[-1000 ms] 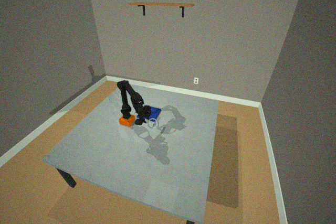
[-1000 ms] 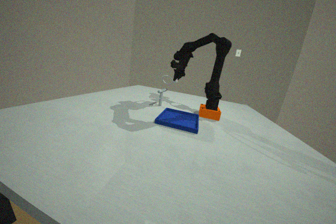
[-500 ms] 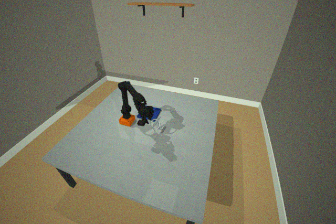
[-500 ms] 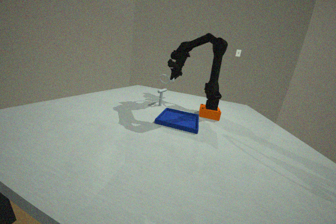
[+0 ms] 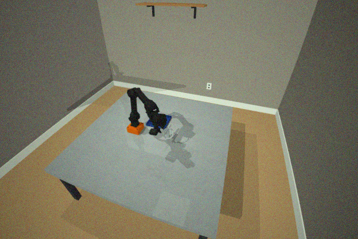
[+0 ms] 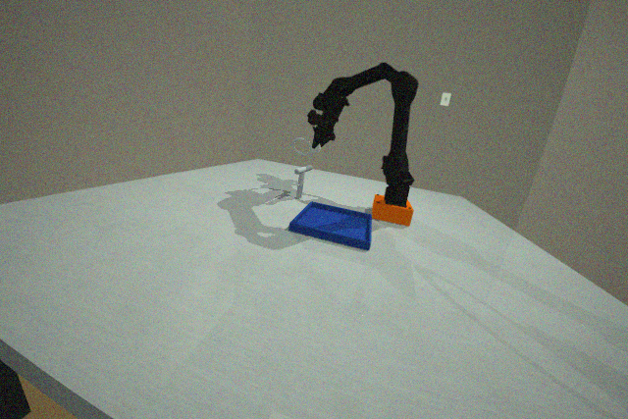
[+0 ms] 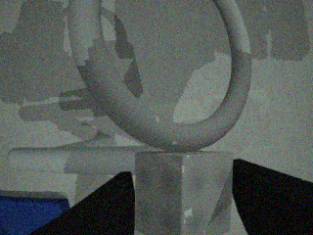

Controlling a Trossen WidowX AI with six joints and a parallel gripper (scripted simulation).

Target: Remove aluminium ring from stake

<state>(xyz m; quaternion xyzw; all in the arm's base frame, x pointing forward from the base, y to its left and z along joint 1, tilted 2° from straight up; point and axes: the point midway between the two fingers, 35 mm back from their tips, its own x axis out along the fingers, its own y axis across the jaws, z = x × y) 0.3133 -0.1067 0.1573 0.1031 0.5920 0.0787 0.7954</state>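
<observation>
The aluminium ring lies 4 cm ahead of my gripper tip and 1 cm to the right of it. Also, from my gripper tip: blue tray (17 cm behind, 27 cm to the left, 16 cm below).
</observation>
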